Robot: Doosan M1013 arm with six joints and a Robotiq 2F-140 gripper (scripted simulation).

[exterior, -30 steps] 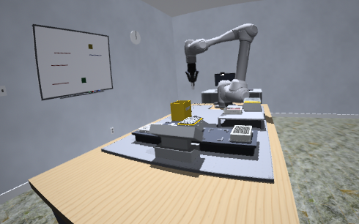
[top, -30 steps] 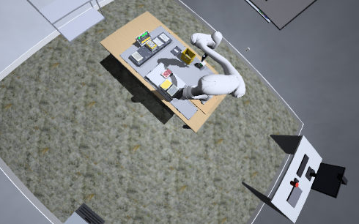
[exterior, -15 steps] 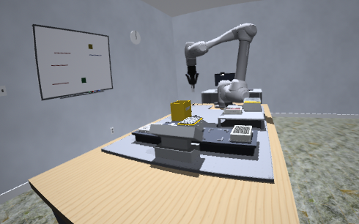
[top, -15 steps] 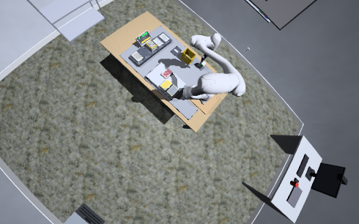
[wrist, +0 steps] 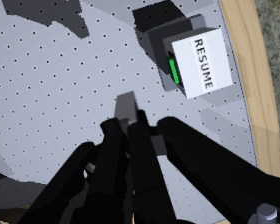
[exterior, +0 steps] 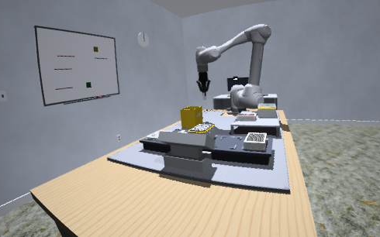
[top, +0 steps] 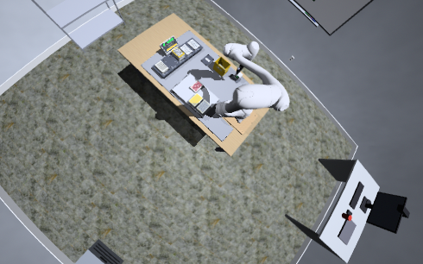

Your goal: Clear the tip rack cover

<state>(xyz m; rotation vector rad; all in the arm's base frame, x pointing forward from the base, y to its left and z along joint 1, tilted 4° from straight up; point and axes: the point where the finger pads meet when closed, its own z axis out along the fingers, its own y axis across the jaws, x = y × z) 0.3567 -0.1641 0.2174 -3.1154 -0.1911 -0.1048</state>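
The resume key lies 1 cm ahead of my hand, 6 cm to the right of it and 12 cm below it. Also, from my hand: yellow waste bin 21 cm ahead, 2 cm to the left, 16 cm below; then raised shelf 8 cm ahead, 48 cm to the left, 14 cm below; then red-topped labware item 15 cm ahead, 42 cm to the left, 13 cm below.
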